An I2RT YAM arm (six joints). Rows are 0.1 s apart.
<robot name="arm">
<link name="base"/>
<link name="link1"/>
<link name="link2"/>
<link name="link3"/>
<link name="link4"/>
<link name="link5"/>
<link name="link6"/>
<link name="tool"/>
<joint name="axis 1" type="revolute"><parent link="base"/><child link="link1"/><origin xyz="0 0 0.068"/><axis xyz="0 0 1"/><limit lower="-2.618" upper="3.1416"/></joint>
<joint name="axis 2" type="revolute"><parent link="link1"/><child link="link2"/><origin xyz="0.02 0.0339 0.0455"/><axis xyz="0 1 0"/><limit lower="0" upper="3.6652"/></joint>
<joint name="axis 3" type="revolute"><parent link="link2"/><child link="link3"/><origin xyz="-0.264 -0.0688 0"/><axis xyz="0 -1 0"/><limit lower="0" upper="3.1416"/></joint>
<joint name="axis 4" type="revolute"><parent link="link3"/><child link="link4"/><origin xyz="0.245 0.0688 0.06"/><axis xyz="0 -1 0"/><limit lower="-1.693" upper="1.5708"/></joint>
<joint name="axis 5" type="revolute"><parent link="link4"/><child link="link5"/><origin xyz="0.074 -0.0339 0.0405"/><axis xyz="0 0 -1"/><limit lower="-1.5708" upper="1.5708"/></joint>
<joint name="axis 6" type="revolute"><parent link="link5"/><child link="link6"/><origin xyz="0.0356 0 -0.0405"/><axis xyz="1 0 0"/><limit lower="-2.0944" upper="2.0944"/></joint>
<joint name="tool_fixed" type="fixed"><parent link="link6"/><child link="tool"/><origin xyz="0 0 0" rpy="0 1.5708 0"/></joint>
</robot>
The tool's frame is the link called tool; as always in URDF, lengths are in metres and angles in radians.
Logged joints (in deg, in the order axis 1, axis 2, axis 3, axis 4, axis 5, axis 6), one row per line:
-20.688, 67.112, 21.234, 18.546, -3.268, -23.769
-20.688, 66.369, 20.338, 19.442, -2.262, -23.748
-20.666, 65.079, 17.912, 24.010, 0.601, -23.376
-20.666, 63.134, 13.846, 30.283, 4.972, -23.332
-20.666, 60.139, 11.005, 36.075, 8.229, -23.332
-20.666, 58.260, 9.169, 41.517, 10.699, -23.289
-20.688, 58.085, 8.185, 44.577, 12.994, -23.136
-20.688, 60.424, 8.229, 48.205, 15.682, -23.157
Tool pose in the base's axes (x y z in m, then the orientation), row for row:
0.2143, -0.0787, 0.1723, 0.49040, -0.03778, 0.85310, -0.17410
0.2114, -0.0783, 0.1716, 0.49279, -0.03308, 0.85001, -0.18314
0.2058, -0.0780, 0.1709, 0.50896, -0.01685, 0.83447, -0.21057
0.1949, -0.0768, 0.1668, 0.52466, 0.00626, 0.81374, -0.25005
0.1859, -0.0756, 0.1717, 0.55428, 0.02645, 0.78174, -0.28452
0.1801, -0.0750, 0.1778, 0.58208, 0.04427, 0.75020, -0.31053
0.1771, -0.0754, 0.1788, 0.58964, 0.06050, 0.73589, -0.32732
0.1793, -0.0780, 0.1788, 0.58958, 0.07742, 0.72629, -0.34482
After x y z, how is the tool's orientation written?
As a quaternion, w x y z.
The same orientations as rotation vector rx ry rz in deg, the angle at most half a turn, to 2 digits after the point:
-5.26, 118.71, -24.23
-4.60, 118.15, -25.46
-2.33, 115.18, -29.06
0.86, 111.56, -34.28
3.58, 105.83, -38.52
5.92, 100.38, -41.55
8.07, 98.16, -43.66
10.33, 96.88, -46.00

